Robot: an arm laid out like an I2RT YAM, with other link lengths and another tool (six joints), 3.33 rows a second.
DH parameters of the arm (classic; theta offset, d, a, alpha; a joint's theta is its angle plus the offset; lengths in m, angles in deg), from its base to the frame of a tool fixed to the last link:
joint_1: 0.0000 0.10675 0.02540 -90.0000
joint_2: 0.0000 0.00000 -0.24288 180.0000
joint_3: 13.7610 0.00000 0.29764 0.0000
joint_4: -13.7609 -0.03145 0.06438 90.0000
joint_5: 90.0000 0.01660 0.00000 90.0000
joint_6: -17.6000 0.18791 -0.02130 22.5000
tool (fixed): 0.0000 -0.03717 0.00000 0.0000
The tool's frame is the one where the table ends.
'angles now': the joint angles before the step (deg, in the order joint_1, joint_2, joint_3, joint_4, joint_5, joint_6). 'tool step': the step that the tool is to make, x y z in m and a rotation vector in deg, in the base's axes. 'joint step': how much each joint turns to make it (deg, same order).
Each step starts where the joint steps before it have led.
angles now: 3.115 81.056 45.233 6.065 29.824 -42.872
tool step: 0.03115 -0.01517 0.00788 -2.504 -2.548 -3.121
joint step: -1.246 7.237 6.012 4.525 2.885 -1.661
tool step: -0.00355 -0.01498 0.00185 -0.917 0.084 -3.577
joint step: -1.225 0.218 0.393 -0.437 2.513 0.283
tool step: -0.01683 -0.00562 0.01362 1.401 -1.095 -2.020
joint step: -0.676 -5.094 -1.859 -3.454 0.570 2.274
